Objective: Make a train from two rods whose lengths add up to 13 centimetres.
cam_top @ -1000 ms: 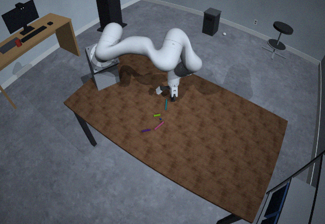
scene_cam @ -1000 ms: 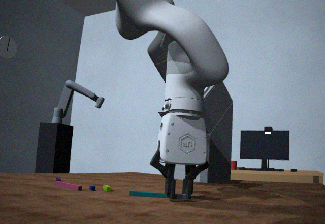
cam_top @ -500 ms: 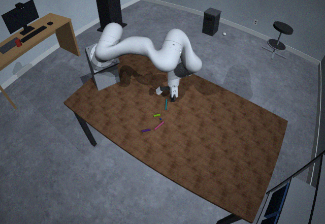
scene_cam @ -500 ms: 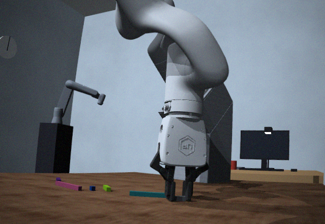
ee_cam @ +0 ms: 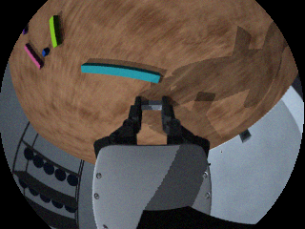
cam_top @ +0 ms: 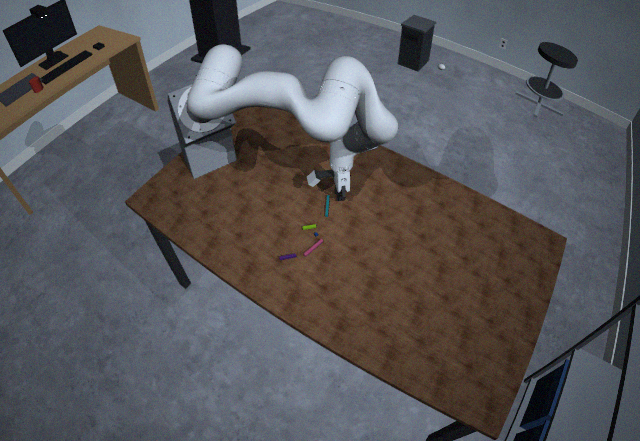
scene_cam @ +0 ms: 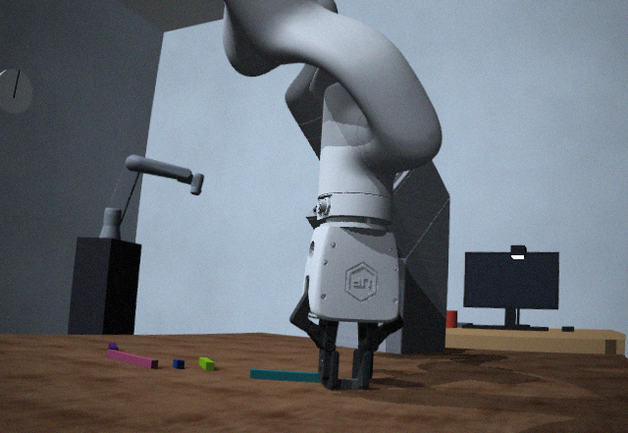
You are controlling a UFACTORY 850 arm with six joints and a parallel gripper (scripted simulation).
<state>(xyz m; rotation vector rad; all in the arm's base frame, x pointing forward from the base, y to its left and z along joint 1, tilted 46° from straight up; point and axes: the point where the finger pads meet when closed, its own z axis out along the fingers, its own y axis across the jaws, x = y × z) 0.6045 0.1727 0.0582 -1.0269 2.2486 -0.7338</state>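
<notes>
My gripper is now 2 cm above the grey rod. Round my hand: blue rod 2 cm ahead, 20 cm to the right, 2 cm below; turquoise rod 2 cm behind, 7 cm to the right, 2 cm below; lime rod 2 cm behind, 19 cm to the right, 2 cm below.
</notes>
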